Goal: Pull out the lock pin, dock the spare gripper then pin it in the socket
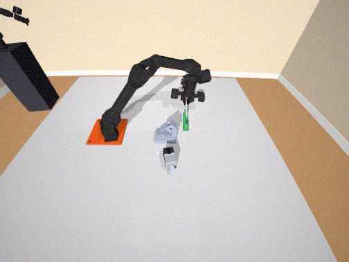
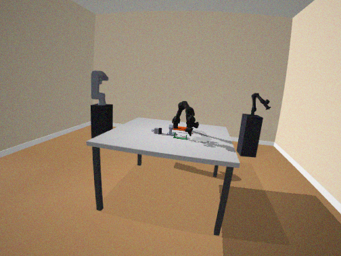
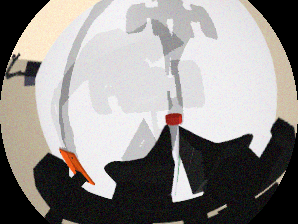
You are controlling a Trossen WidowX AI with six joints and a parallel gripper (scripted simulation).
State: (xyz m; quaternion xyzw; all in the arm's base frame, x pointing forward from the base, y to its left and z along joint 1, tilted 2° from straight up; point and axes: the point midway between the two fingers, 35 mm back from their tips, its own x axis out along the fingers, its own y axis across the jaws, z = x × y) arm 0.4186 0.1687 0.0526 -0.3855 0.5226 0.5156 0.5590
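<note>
Right now my gripper tip is 20 mm past the green pin cradle, 100 mm to the left of it and 20 mm above it. Round my gripper tip: grey mount: 120 mm behind, 200 mm to the right, 10 mm above; then spare gripper: 140 mm behind, 360 mm to the right, 10 mm below.
</note>
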